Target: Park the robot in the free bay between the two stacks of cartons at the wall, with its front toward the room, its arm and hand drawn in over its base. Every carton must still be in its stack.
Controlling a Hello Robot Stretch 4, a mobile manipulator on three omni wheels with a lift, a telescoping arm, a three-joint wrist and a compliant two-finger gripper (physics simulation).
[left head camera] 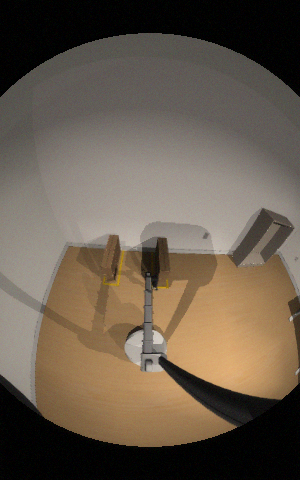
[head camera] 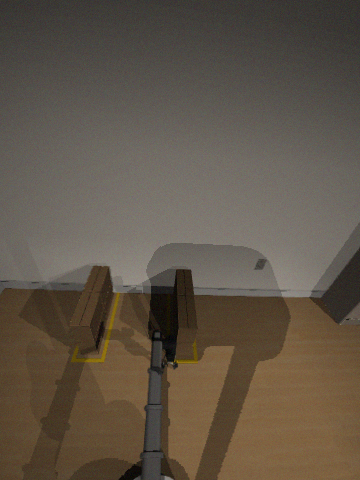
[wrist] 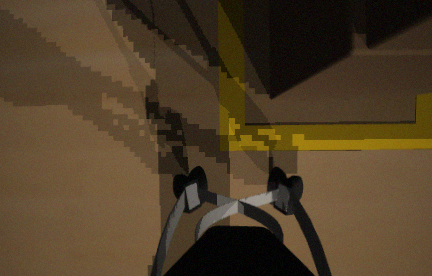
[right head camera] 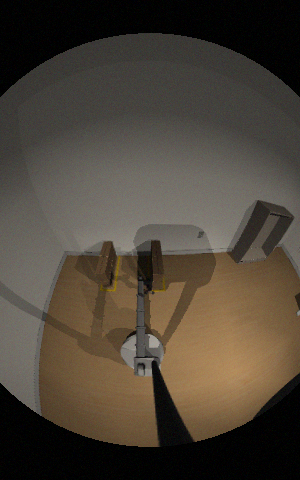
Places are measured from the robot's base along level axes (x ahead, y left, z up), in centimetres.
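Pixels of known places: gripper, between the fingertips: [left head camera: 152, 289] [head camera: 168, 367] [wrist: 236, 181] [right head camera: 149, 293].
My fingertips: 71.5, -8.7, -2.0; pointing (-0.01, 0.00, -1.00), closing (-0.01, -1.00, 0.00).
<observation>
Ahead of a thing's pixels: the offset from my fingertips to its top centre, as dx, dy, dz.
The left carton stack [head camera: 92, 306] [left head camera: 111, 257] [right head camera: 106, 262] and the right carton stack @(+20.7, -9.7, +35.3) [head camera: 186, 312] [left head camera: 163, 262] [right head camera: 157, 260] stand upright at the wall, with the bay's floor between them. My round base [left head camera: 132, 347] [right head camera: 130, 352] is out in the room, away from the wall. My arm [head camera: 153, 425] [left head camera: 148, 312] [right head camera: 140, 312] reaches out over the floor toward the stacks. My gripper [head camera: 170, 364] [wrist: 236, 181] is open and empty, near the front left corner of the right stack. In the wrist view its fingers are below the yellow tape corner. Whether it touches a carton cannot be told.
Yellow tape [head camera: 114, 312] [wrist: 330, 136] marks the floor around the stacks. A tall grey open cabinet [head camera: 345, 292] [left head camera: 253, 240] [right head camera: 253, 235] stands at the wall to the right. A small plate @(+63.7, -73.9, +45.0) [head camera: 260, 264] is on the wall. Dark shadows cover parts of the bay and wall.
</observation>
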